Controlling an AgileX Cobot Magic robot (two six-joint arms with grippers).
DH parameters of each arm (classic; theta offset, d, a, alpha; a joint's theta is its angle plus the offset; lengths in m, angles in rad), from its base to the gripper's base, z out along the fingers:
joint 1: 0 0.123 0 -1.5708
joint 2: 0.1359 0 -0.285 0
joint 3: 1.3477 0 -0.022 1.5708
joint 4: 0 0.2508 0 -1.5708
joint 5: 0 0 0.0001 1.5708
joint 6: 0 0.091 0 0
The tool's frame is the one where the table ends.
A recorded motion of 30 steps. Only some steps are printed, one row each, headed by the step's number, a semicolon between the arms.
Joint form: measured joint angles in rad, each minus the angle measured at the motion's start. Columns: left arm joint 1, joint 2, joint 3, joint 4, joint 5, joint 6; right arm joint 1, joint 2, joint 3, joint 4, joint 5, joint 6.
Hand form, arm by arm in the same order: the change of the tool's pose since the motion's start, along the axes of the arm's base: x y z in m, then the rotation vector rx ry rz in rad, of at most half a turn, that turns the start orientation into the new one. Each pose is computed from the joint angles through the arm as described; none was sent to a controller.
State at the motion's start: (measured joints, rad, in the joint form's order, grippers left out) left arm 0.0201 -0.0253 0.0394 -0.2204 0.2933 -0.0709; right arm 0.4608 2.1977 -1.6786 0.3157 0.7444 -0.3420
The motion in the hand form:
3: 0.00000 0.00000 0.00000 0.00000 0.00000 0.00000; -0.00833 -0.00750 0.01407 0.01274 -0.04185 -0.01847
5: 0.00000 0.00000 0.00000 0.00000 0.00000 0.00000; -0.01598 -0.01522 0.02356 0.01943 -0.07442 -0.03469
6: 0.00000 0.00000 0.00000 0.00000 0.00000 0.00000; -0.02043 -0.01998 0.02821 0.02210 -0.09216 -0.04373
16: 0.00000 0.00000 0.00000 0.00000 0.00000 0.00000; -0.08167 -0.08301 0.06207 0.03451 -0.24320 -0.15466
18: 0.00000 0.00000 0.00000 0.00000 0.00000 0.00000; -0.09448 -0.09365 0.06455 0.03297 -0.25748 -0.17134
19: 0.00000 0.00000 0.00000 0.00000 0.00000 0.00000; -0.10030 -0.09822 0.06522 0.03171 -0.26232 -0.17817
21: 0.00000 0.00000 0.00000 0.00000 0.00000 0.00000; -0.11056 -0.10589 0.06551 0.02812 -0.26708 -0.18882
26: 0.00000 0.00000 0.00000 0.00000 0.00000 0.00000; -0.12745 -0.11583 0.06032 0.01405 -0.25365 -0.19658
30: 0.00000 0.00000 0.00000 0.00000 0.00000 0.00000; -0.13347 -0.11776 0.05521 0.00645 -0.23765 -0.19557
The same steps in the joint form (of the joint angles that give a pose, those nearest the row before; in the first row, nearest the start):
3: 0.0000 0.0000 0.0000 0.0000 0.0000 0.0000; -0.0041 -0.0681 0.0697 -0.0020 -0.0475 0.0021
5: 0.0000 0.0000 0.0000 0.0000 0.0000 0.0000; -0.0096 -0.1241 0.1322 -0.0058 -0.0884 0.0033
6: 0.0000 0.0000 0.0000 0.0000 0.0000 0.0000; -0.0135 -0.1549 0.1679 -0.0083 -0.1115 0.0033
16: 0.0000 0.0000 0.0000 0.0000 0.0000 0.0000; -0.0818 -0.4976 0.5694 -0.0279 -0.3224 0.0005
18: 0.0000 0.0000 0.0000 0.0000 0.0000 0.0000; -0.0949 -0.5553 0.6359 -0.0304 -0.3448 -0.0001
19: 0.0000 0.0000 0.0000 0.0000 0.0000 0.0000; -0.1007 -0.5803 0.6650 -0.0316 -0.3532 -0.0004
21: 0.0000 0.0000 0.0000 0.0000 0.0000 0.0000; -0.1106 -0.6223 0.7147 -0.0339 -0.3645 -0.0010
26: 0.0000 0.0000 0.0000 0.0000 0.0000 0.0000; -0.1211 -0.6761 0.7945 -0.0386 -0.3729 -0.0020
30: 0.0000 0.0000 0.0000 0.0000 0.0000 0.0000; -0.1203 -0.6860 0.8238 -0.0384 -0.3747 -0.0020

